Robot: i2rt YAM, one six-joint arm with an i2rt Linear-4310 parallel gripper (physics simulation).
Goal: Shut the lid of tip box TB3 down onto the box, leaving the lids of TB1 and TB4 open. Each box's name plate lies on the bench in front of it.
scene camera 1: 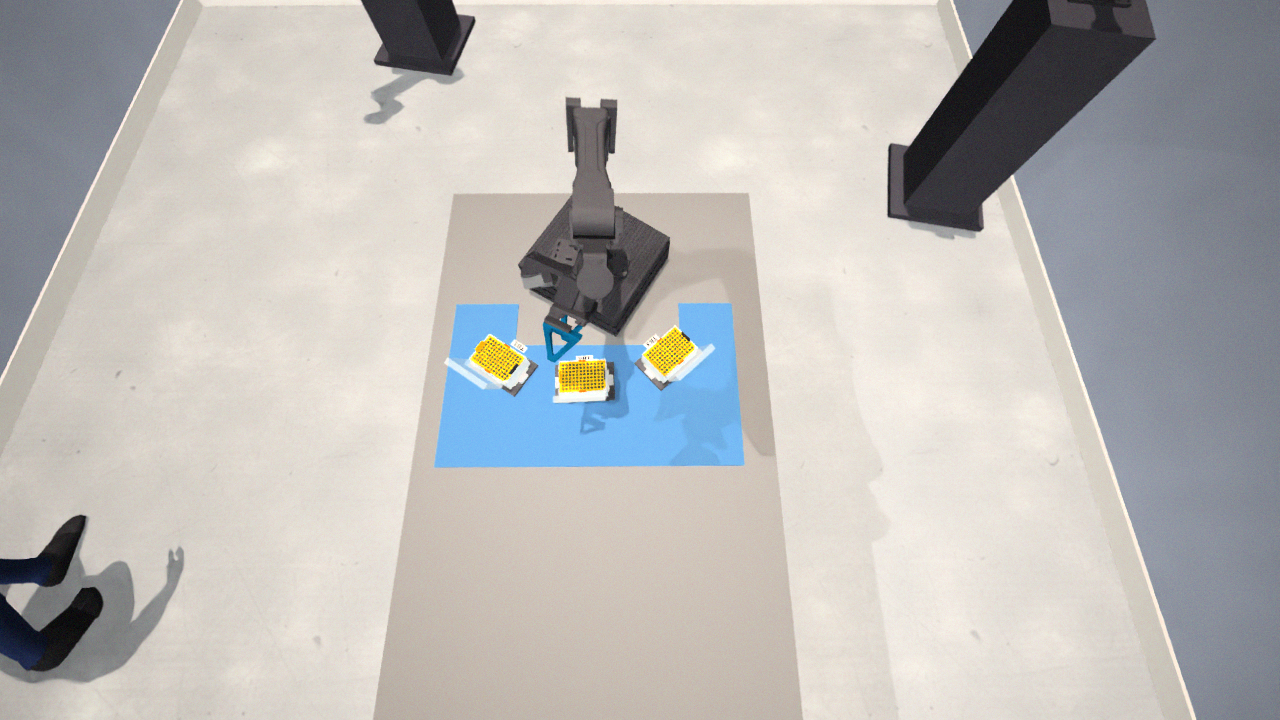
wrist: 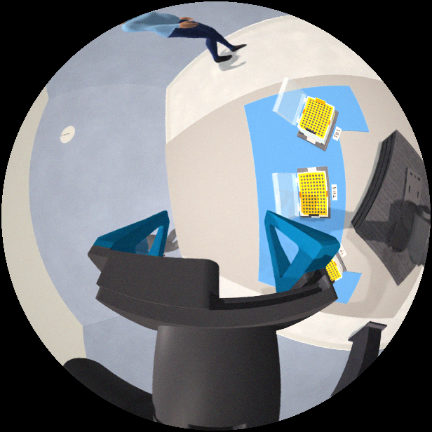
Labels:
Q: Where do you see a clear lid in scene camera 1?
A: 473, 372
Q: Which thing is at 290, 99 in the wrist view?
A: A clear lid.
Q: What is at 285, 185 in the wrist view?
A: A clear lid.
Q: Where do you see a blue mat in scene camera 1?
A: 696, 421

